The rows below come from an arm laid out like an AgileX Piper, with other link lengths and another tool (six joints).
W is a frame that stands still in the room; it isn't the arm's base.
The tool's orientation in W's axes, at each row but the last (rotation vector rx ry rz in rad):
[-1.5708 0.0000 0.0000]
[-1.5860 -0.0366 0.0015]
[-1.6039 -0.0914 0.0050]
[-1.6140 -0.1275 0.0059]
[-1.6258 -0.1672 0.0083]
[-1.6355 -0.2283 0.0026]
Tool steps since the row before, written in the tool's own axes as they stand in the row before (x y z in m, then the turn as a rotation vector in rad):
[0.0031 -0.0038 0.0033 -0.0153 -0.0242 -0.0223]
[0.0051 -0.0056 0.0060 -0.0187 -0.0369 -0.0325]
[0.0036 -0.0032 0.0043 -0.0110 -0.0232 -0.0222]
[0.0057 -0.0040 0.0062 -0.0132 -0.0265 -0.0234]
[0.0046 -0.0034 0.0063 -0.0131 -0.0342 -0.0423]
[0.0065 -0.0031 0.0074 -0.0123 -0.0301 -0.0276]
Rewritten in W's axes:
[0.0031 0.0033 0.0038 -0.0153 -0.0223 0.0242]
[0.0048 0.0062 0.0056 -0.0187 -0.0324 0.0370]
[0.0032 0.0046 0.0032 -0.0109 -0.0221 0.0234]
[0.0048 0.0068 0.0041 -0.0133 -0.0233 0.0265]
[0.0035 0.0070 0.0034 -0.0119 -0.0417 0.0354]
[0.0049 0.0085 0.0034 -0.0126 -0.0273 0.0303]

